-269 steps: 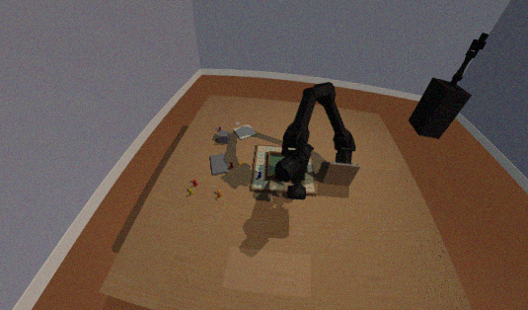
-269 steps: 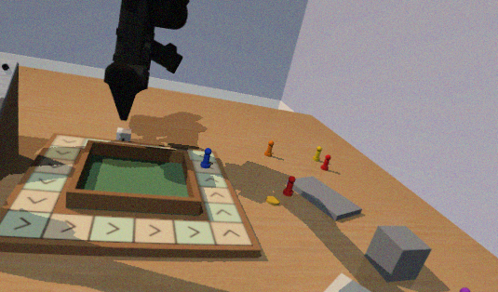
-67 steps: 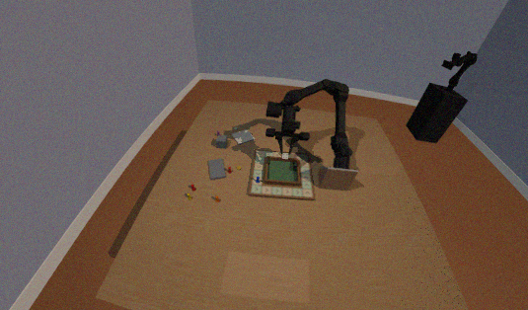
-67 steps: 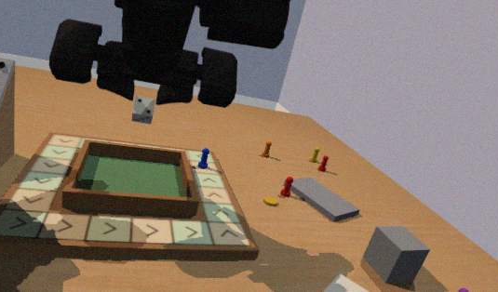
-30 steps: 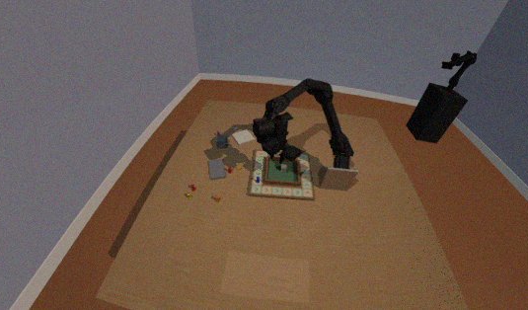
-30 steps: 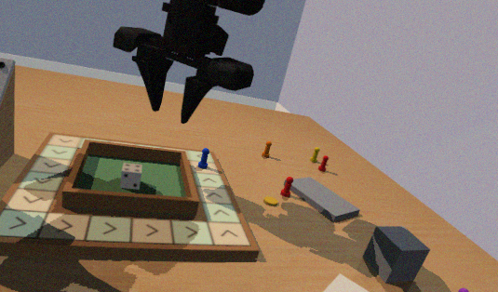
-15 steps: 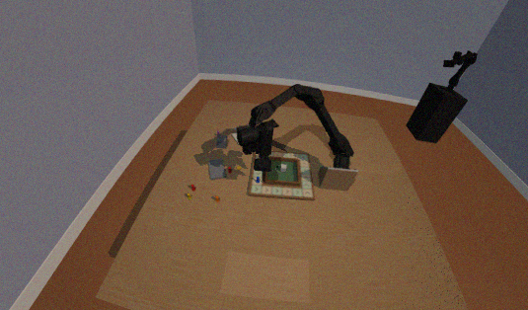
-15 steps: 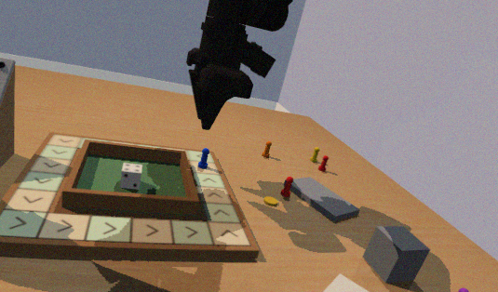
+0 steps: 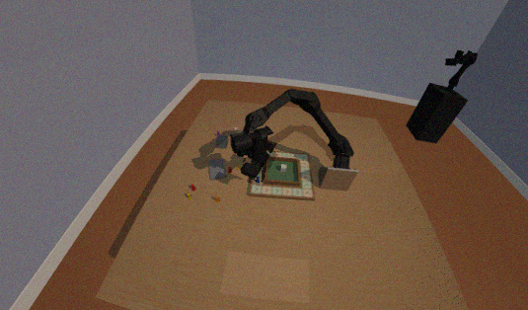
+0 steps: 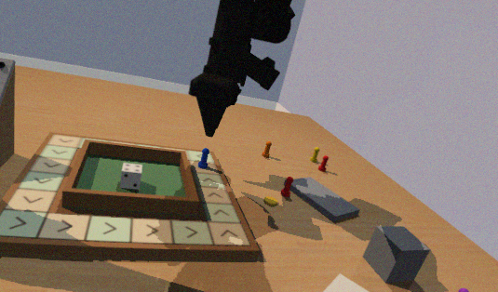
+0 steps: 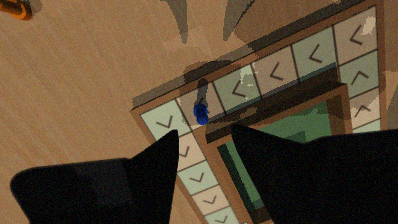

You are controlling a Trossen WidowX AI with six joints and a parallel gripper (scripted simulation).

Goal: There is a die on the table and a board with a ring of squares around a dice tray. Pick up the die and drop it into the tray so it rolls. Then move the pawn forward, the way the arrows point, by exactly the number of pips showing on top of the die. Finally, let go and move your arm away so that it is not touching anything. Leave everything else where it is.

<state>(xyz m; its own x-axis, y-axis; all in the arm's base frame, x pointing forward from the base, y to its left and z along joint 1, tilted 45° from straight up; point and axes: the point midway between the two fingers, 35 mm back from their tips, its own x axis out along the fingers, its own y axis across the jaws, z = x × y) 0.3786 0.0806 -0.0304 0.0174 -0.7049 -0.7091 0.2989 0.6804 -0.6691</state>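
My gripper tip is now 5 cm above the blue pawn. Also, from my gripper tip: orange pawn 15 cm ahead, 12 cm to the left, 6 cm below; then green dice tray 11 cm behind, 8 cm to the right, 7 cm below; then white die 11 cm behind, 9 cm to the right, 5 cm below.
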